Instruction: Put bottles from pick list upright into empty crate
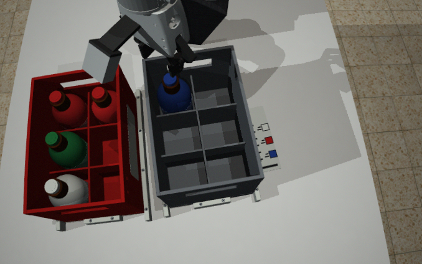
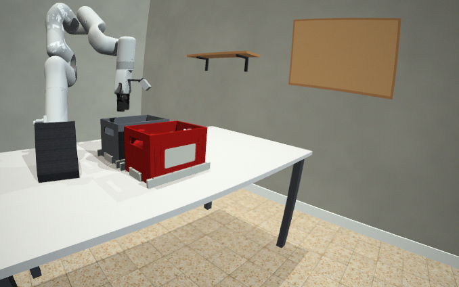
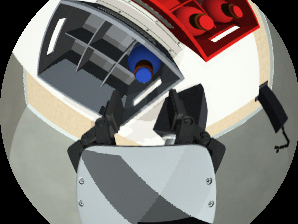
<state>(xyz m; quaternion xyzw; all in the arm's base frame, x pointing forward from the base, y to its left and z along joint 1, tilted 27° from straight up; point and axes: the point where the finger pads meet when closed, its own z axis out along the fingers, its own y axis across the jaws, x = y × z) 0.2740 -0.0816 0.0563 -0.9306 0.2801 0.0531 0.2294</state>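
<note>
My hand is 220 mm to the left of the red-label bottle, 150 mm above it and 50 mm short of it. Also, from my hand: grey crate (160 mm below, 70 mm to the left, 70 mm ahead); then blue bottle (150 mm below); then green bottle (210 mm to the right, 150 mm below, 140 mm ahead).
</note>
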